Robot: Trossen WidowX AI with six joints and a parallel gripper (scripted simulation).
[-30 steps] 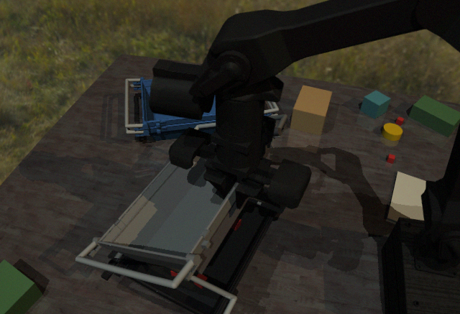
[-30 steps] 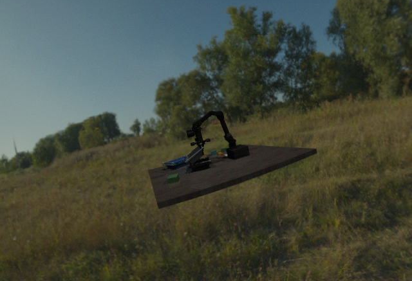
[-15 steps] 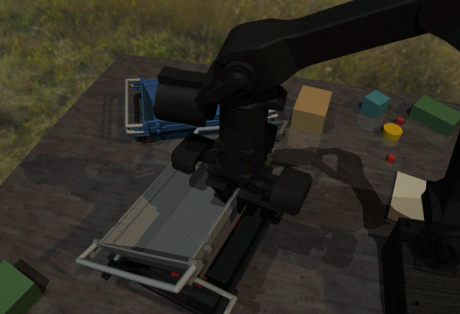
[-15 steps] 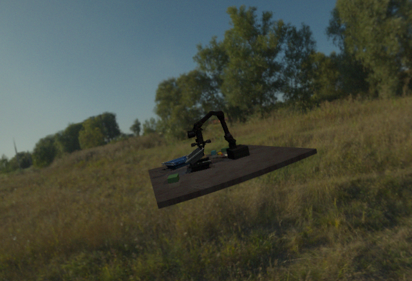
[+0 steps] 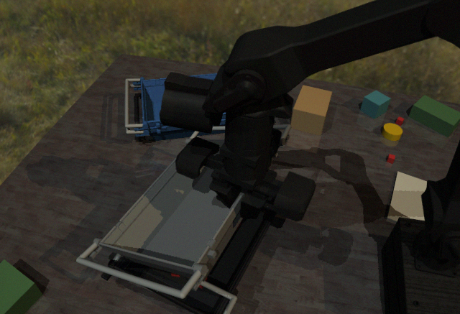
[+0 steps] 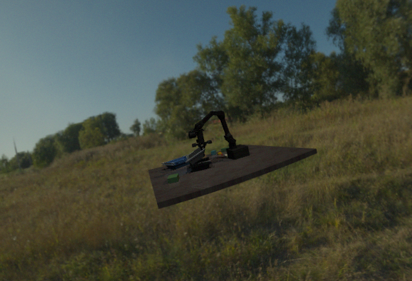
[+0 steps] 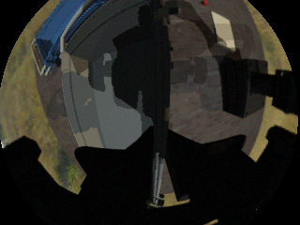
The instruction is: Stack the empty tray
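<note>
Now: gripper tip 80 mm short of the grey tray and 10 mm to the left of it. From my gripper tip the other things lie so: yellow disc (470 mm to the right, 280 mm behind, 120 mm below); tan block (460 mm to the right, 100 mm below, 70 mm behind); cream block (330 mm behind, 240 mm to the right, 130 mm below).
</note>
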